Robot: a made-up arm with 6 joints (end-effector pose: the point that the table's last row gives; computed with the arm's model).
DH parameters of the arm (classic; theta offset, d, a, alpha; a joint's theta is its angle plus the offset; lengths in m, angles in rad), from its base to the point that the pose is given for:
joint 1: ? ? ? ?
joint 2: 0.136 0 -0.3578 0
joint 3: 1.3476 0 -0.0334 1.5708
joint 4: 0 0.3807 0 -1.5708
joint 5: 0 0 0.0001 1.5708
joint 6: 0 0.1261 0 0
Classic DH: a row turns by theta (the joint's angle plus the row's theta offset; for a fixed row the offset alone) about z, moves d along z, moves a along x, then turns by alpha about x.
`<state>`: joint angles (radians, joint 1 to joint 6).
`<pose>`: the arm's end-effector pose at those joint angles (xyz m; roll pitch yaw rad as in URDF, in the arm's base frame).
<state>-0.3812 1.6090 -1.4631 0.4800 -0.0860 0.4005</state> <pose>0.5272 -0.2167 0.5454 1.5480 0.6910 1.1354</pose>
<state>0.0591 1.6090 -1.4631 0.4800 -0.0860 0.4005</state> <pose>0.5693 0.0287 0.5454 1.5480 0.6910 1.5757</pose>
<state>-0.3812 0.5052 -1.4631 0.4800 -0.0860 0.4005</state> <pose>-0.0666 0.0214 0.8534 0.3779 0.2523 0.5372</pose>
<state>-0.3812 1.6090 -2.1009 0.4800 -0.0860 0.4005</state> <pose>0.4273 -0.1766 0.8453 0.7991 0.5088 0.6970</pose>
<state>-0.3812 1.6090 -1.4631 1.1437 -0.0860 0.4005</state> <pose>0.5252 -0.2210 0.5404 1.5937 0.0298 1.1120</pose>
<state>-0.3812 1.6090 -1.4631 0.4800 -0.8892 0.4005</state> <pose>0.4738 -0.2386 0.6253 0.7923 0.3854 0.3427</pose>
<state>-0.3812 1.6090 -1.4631 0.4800 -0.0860 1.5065</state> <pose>0.5272 -0.2167 0.5454 1.5516 -0.4148 1.1577</pose>
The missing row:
joint 1: 0 0.1799 0 -1.5708
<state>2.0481 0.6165 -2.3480 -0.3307 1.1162 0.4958</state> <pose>0.1690 -0.2466 0.8652 0.6022 0.6926 2.4834</pose>
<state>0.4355 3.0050 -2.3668 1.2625 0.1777 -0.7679</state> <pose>0.7180 0.3576 -0.0615 2.4426 0.7483 2.8917</pose>
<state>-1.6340 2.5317 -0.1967 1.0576 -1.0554 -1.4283</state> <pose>-0.1022 -0.1026 -0.0567 -2.3986 -0.4841 2.0085</pose>
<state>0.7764 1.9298 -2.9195 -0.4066 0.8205 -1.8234</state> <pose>0.3369 0.2798 0.8812 -1.2555 -0.4298 -1.2358</pose>
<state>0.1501 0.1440 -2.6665 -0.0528 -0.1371 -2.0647</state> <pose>-0.7963 -0.1195 0.4917 1.1176 0.4973 -1.6568</pose>
